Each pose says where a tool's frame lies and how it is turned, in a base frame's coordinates. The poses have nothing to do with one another.
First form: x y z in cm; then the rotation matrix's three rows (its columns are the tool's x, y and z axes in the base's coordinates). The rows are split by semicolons.
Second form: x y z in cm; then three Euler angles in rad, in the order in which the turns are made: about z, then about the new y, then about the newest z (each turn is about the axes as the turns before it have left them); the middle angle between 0 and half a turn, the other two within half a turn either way. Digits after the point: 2 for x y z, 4 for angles.
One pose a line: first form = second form
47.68 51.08 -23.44; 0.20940 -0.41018 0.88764; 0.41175 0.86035 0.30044; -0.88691 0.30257 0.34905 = 47.68 51.08 -23.44 0.3264 1.2142 0.3288
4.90 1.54 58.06; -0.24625 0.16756 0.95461; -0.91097 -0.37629 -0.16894; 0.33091 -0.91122 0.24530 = 4.90 1.54 58.06 -0.1752 1.3230 -1.9191
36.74 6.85 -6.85; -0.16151 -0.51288 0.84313; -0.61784 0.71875 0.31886; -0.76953 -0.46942 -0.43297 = 36.74 6.85 -6.85 0.3616 2.0186 -0.5477
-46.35 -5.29 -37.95; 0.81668 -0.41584 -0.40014; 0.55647 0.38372 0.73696; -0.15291 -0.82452 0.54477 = -46.35 -5.29 -37.95 2.0682 0.9947 -1.3874
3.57 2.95 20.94; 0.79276 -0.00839 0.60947; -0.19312 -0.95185 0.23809; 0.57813 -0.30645 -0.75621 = 3.57 2.95 20.94 0.3724 2.4283 -2.6542
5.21 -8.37 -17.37; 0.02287 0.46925 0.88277; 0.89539 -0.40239 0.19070; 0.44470 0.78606 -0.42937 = 5.21 -8.37 -17.37 0.2128 2.0146 2.0856
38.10 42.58 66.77; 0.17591 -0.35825 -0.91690; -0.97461 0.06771 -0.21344; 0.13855 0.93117 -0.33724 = 38.10 42.58 66.77 -2.9129 1.9148 1.7185
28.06 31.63 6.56; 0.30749 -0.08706 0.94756; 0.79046 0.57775 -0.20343; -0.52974 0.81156 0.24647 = 28.06 31.63 6.56 -0.2115 1.3218 0.9925
